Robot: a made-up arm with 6 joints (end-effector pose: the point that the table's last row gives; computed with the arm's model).
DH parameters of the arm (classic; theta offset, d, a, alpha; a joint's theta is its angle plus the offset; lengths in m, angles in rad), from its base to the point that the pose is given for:
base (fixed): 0 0.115 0 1.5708
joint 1: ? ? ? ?
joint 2: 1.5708 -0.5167 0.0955 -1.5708
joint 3: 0 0.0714 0.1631 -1.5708
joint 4: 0.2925 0 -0.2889 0
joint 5: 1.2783 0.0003 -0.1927 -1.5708
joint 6: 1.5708 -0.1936 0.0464 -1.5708
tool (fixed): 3.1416 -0.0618 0 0
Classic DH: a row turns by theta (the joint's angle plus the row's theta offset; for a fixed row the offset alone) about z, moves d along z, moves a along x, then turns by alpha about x.
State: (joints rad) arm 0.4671 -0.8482 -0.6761 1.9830 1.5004 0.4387
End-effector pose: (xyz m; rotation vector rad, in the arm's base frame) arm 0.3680 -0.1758 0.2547 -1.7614 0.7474 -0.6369
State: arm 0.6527 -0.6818 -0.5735 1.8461 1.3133 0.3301
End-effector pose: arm 0.3419 -0.1582 0.3214 -2.1526 0.5424 -0.8834
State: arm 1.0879 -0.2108 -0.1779 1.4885 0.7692 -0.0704
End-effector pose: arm 0.2142 -0.2284 0.5000 2.3164 -0.6686 1.1465
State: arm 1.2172 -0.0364 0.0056 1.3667 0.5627 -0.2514
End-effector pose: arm 0.1211 -0.2591 0.5913 1.8510 -0.9302 0.9752
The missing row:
joint 1: -1.5708 -0.0755 0.0719 1.5708
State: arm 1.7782 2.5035 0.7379 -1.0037 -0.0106 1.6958
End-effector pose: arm 0.1272 0.1910 0.5161 0.3134 -0.7165 2.7008
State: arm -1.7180 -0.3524 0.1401 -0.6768 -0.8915 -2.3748
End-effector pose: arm 0.0698 0.2291 -0.4507 0.6465 -0.6940 1.0642
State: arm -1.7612 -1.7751 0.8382 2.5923 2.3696 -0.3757
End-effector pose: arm -0.6387 -0.2051 -0.5589 0.2181 0.5204 -0.3580
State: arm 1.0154 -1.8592 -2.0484 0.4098 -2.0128 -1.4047
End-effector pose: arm 0.7140 -0.2863 0.4604 0.1848 -0.3729 0.2443
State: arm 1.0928 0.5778 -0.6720 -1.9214 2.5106 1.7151
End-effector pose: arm 0.0219 -0.3547 0.3024 0.5529 0.2358 -0.0820
